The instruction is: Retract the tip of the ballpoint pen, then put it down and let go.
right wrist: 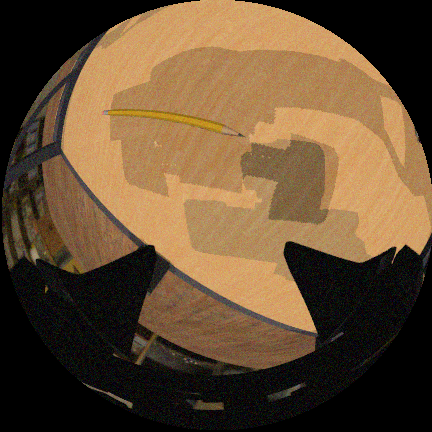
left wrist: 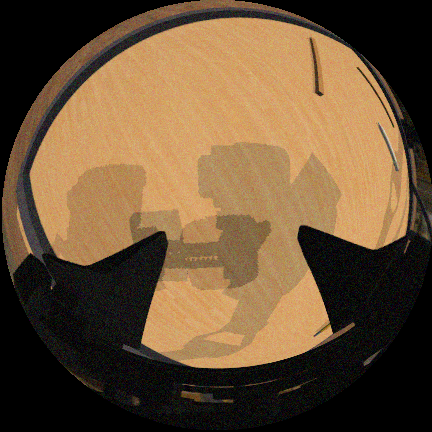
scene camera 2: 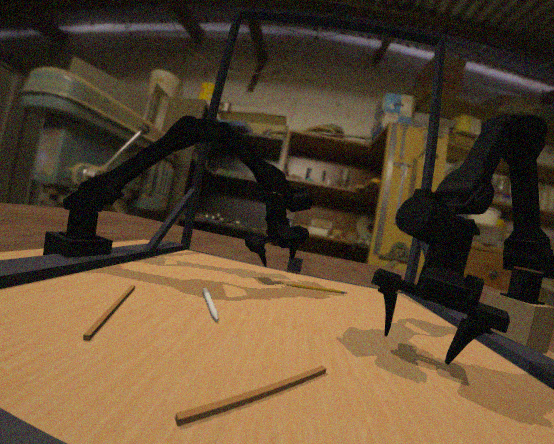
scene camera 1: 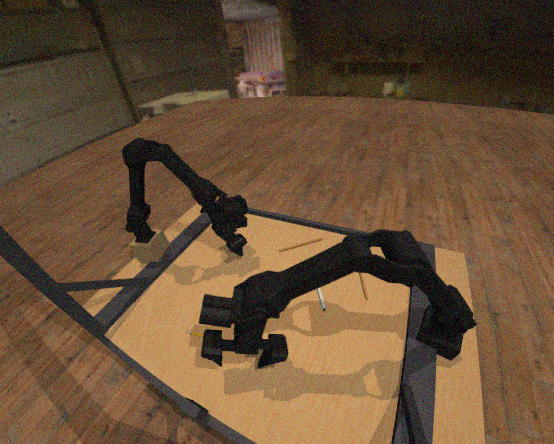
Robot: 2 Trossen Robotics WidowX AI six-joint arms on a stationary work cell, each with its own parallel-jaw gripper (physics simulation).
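Seen in the pictures: left gripper, fingertip midpoint: (left wrist: 234, 235) (scene camera 2: 414, 349); right gripper, fingertip midpoint: (right wrist: 221, 251) (scene camera 2: 279, 262) (scene camera 1: 240, 365); left arm's base, link origin: (scene camera 2: 521, 299) (scene camera 1: 145, 237); right arm's base, link origin: (scene camera 2: 80, 236) (scene camera 1: 443, 326).
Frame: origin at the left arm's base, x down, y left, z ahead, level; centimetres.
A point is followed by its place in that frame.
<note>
The white ballpoint pen (scene camera 1: 321, 301) {z 67.5, x 9.4, y -14.4 cm} (scene camera 2: 210, 305) {z 66.5, x 9.4, y -8.1 cm} (left wrist: 388, 146) {z 65.9, x 9.9, y -9.5 cm} lies flat on the wooden table top, between two brown sticks; in scene camera 1 the right arm covers its upper part. Whether its tip is out is too small to tell. My right gripper (scene camera 1: 240, 364) {z 49.0, x 5.5, y -37.1 cm} (scene camera 2: 278, 265) {z 49.0, x 5.5, y -37.1 cm} (right wrist: 221, 251) {z 49.0, x 5.5, y -37.1 cm} is open and empty, above the table near its far edge in scene camera 2, well apart from the pen. My left gripper (scene camera 1: 238, 251) {z 35.2, x 8.4, y 4.4 cm} (scene camera 2: 417, 348) {z 35.2, x 8.4, y 4.4 cm} (left wrist: 234, 235) {z 35.2, x 8.4, y 4.4 cm} is open and empty, above the table at the right of scene camera 2, also apart from the pen.
A yellow pencil (scene camera 1: 196, 334) {z 32.5, x 9.7, y -29.5 cm} (scene camera 2: 315, 288) {z 38.7, x 9.9, y -29.4 cm} (right wrist: 170, 117) {z 41.2, x 9.7, y -30.0 cm} lies near the right gripper. One brown stick (scene camera 1: 301, 245) {z 59.3, x 9.9, y 9.8 cm} (scene camera 2: 250, 396) {z 61.0, x 9.7, y 11.4 cm} (left wrist: 316, 67) {z 55.6, x 9.8, y 8.9 cm} lies nearest scene camera 2; another brown stick (scene camera 1: 364, 288) {z 80.9, x 9.6, y -8.7 cm} (scene camera 2: 110, 312) {z 79.8, x 9.8, y -1.1 cm} lies beside the pen. Dark frame bars (scene camera 1: 300, 221) {z 57.8, x 8.7, y 22.8 cm} edge the table.
</note>
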